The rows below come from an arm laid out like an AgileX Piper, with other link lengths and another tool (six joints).
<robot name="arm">
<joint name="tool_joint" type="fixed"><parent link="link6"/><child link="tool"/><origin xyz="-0.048 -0.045 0.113" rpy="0 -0.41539 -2.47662"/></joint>
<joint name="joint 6" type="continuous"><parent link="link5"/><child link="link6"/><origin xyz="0.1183 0 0" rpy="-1.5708 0 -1.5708"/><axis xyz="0 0 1"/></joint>
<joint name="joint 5" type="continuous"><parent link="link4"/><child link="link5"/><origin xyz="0 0 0" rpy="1.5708 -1.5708 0"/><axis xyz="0 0 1"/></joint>
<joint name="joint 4" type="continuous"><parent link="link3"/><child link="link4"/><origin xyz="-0.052 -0.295 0" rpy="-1.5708 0 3.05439"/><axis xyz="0 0 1"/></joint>
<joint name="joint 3" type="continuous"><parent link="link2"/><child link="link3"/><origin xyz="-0.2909 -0.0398 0" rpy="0 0 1.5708"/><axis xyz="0 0 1"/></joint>
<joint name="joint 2" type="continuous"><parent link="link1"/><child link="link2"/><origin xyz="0 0 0" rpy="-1.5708 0 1.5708"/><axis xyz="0 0 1"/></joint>
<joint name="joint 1" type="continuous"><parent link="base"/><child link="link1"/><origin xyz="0 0 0.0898" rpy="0 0 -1.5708"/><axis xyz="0 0 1"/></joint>
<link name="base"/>
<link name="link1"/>
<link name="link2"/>
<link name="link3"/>
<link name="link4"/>
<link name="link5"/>
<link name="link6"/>
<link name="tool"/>
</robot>
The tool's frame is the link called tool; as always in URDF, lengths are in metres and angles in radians. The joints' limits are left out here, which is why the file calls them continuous.
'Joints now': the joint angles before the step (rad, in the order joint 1, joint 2, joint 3, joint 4, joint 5, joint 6). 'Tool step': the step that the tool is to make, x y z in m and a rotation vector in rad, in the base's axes. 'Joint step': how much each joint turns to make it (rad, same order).
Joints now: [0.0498, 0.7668, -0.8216, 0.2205, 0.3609, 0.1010]
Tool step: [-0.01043, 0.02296, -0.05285, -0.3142, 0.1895, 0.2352]
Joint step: [0.0818, 0.1312, -0.0991, 0.0081, 0.2247, -0.3156]
